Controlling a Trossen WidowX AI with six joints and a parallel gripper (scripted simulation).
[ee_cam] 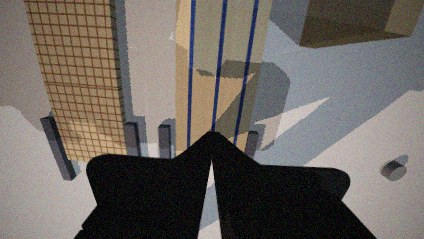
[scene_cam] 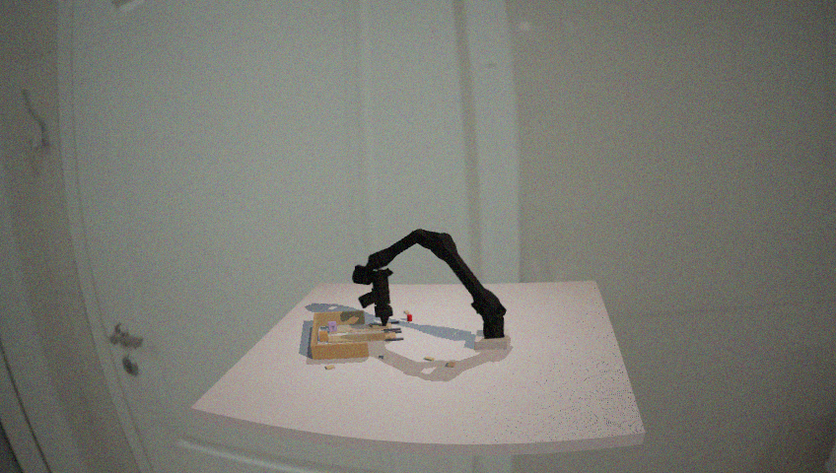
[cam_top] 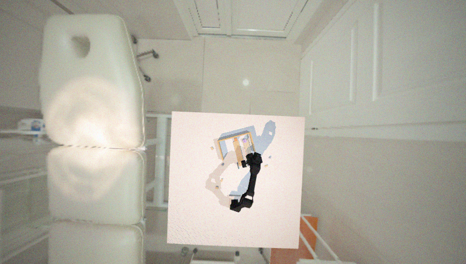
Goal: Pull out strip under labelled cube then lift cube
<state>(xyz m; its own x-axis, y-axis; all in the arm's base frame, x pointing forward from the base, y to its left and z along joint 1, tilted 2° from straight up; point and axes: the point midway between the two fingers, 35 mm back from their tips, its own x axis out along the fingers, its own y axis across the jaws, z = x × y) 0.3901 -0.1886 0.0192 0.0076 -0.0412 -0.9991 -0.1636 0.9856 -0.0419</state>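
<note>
My gripper tip is now 90 mm past the small red block, 60 mm to the left of it and 10 mm below it. The rest, counted from my gripper tip: strip 70 mm ahead, 110 mm to the left; then small grey cylinder 190 mm to the right.
</note>
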